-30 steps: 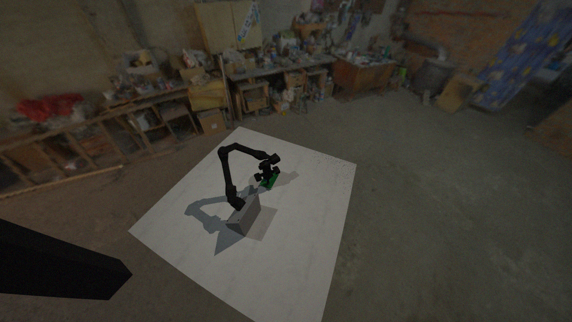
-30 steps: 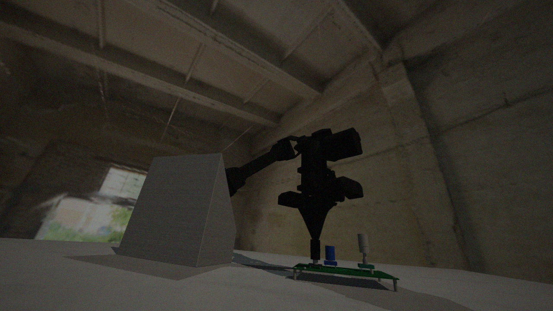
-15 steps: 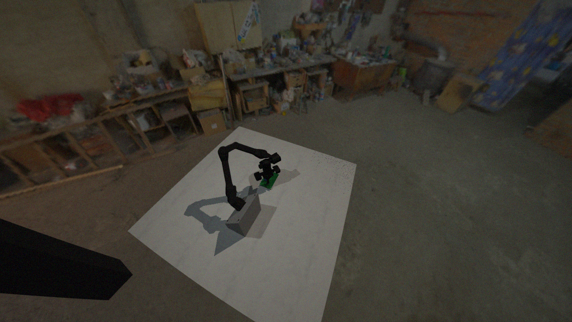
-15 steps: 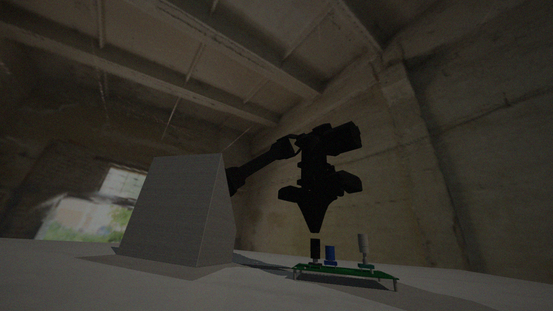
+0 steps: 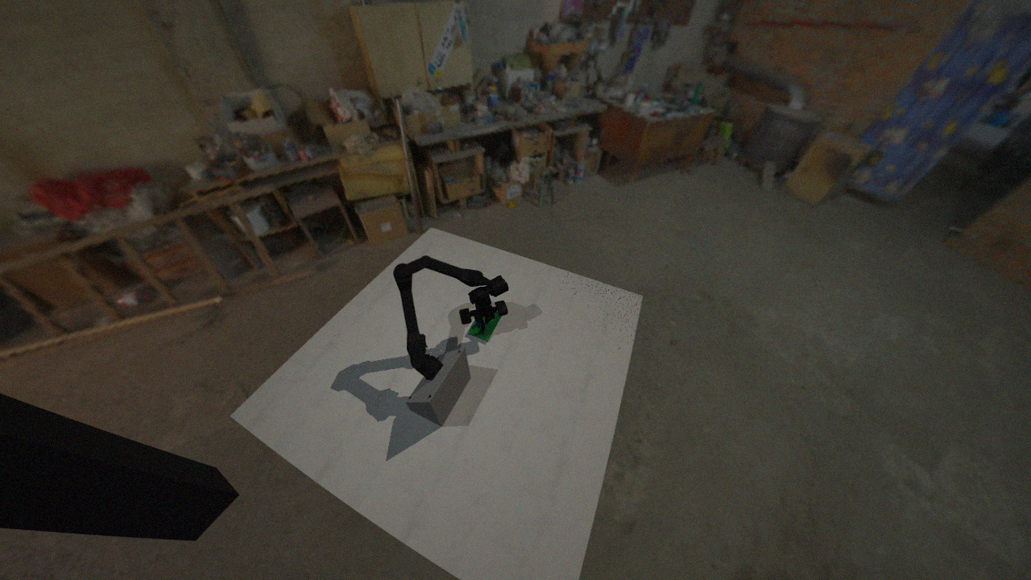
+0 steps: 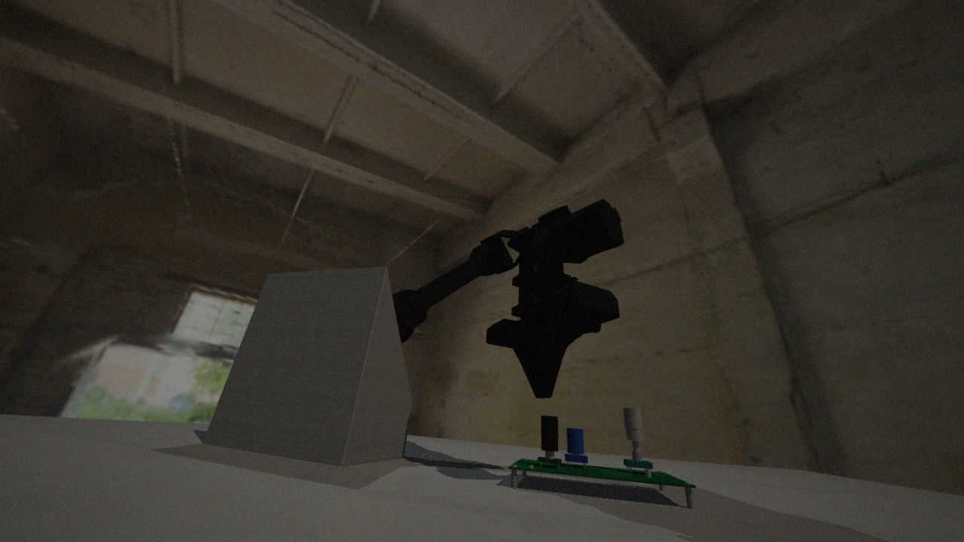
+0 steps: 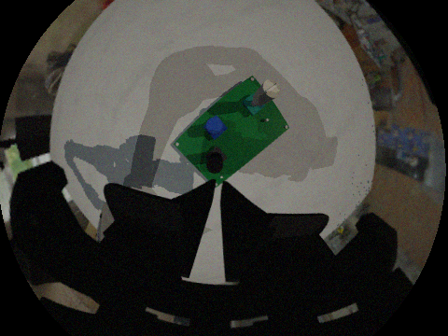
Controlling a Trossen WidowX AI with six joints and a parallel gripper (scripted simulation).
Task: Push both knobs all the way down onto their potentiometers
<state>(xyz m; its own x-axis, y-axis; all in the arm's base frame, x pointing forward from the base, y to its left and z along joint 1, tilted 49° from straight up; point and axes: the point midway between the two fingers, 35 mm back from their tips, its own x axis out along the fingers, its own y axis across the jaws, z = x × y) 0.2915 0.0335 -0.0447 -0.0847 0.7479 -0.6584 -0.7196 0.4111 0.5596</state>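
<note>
The black knob lies 40 mm below my gripper tip and 10 mm to the left of it. The rest, counted from my gripper tip: white knob 90 mm ahead, 50 mm to the left, 20 mm below.
</note>
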